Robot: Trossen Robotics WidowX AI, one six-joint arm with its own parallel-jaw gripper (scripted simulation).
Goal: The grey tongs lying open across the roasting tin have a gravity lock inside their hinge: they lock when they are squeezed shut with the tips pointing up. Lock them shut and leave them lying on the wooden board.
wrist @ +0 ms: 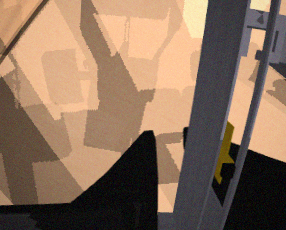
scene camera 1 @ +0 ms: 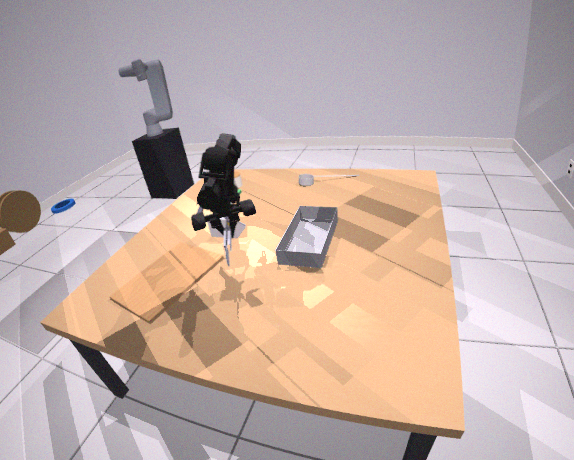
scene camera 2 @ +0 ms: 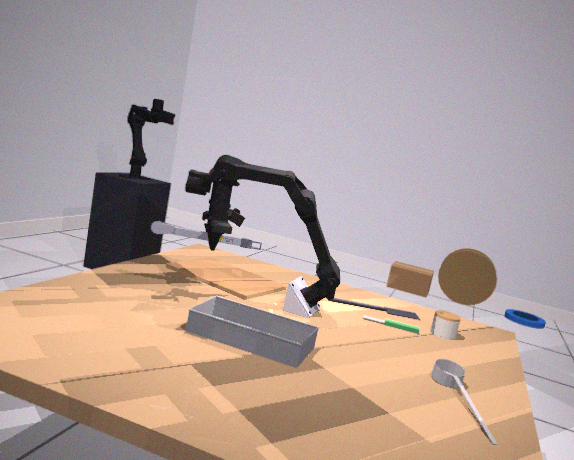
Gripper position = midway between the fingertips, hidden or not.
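Observation:
I see a wooden board (scene camera 1: 150,293), and scene camera 2 shows the wooden board too (scene camera 2: 239,282). A roasting tin (scene camera 2: 272,336) is visible as well, and scene camera 1 also shows the roasting tin (scene camera 1: 305,243). My own gripper (scene camera 1: 229,238) is visible, and I can also see my gripper (wrist: 168,138) in the wrist view and my gripper (scene camera 2: 211,249) in scene camera 2. I see a metal ladle (scene camera 2: 446,372) too, though in the wrist view the metal ladle is out of frame.

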